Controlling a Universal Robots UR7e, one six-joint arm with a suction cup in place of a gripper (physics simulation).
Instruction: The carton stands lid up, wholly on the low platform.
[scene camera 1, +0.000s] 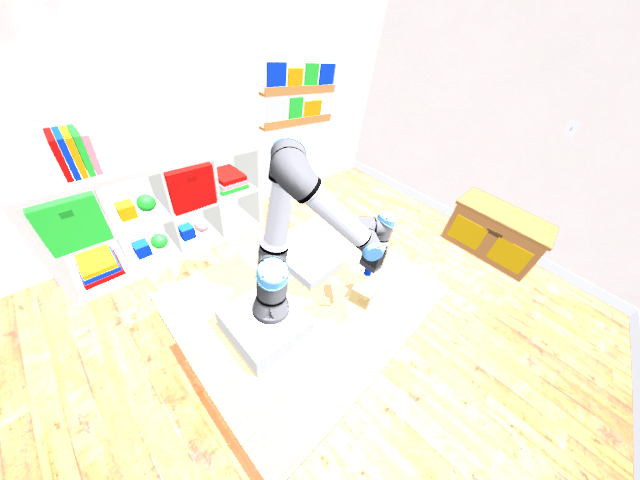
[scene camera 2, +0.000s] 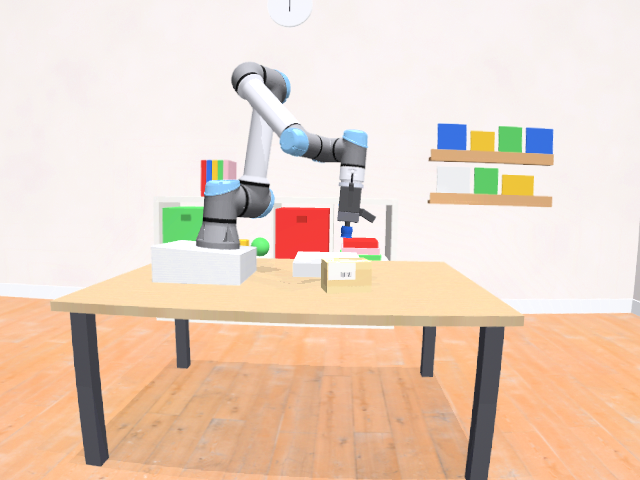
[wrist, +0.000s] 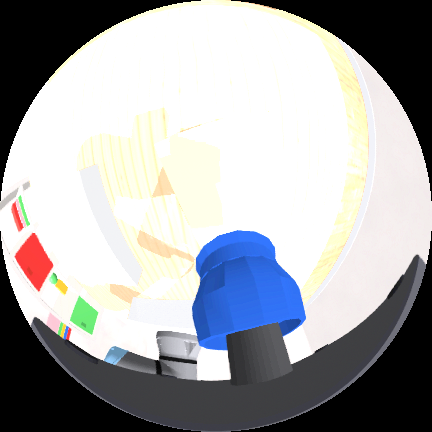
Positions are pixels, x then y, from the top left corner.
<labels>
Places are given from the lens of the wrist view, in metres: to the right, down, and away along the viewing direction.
my suction cup (wrist: 241, 285): 0.01, 0.02, 0.03
tan carton (wrist: 229, 174): 0.01, -0.03, 0.10
low white platform (wrist: 75, 218): -0.24, 0.01, 0.14
The marked spots on the tan carton and my suction cup are 0.09 m apart.
</labels>
